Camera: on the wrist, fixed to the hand. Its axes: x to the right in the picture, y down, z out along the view.
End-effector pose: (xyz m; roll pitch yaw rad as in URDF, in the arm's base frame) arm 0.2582 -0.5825 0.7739 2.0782 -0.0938 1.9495
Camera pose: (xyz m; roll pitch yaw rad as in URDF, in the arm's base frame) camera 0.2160 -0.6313 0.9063 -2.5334 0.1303 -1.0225
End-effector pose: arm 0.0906 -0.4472 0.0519 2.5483 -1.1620 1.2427
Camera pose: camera 0.0547 -0.5836 0.0941 -2.6238 1.2454 -1.4729
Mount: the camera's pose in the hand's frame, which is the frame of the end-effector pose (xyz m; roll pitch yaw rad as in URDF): -0.0172 0.0898 -0.1154 -0.4701 -0.1654 3.0926
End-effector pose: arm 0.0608 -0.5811 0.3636 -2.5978 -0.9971 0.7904
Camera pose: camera 0.1204 -0.7150 0.3775 2.0259 1.1617 -2.4617
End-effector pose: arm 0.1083 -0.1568 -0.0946 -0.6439 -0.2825 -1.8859
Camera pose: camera 0.1032 -0.1806 -0.2398 0.1377 0.1769 1.1156
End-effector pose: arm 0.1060 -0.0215 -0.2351 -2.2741 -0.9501 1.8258
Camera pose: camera 0.2512 0.0008 -0.2455 1.6259 1.0860 -1.5196
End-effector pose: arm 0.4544 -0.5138 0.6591 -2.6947 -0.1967 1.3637
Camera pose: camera 0.5764 -0.5697 0.7197 2.2123 0.3668 -1.8075
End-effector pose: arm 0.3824 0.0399 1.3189 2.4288 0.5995 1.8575
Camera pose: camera 0.3559 0.1032 1.4492 -2.9894 -0.4996 -1.1190
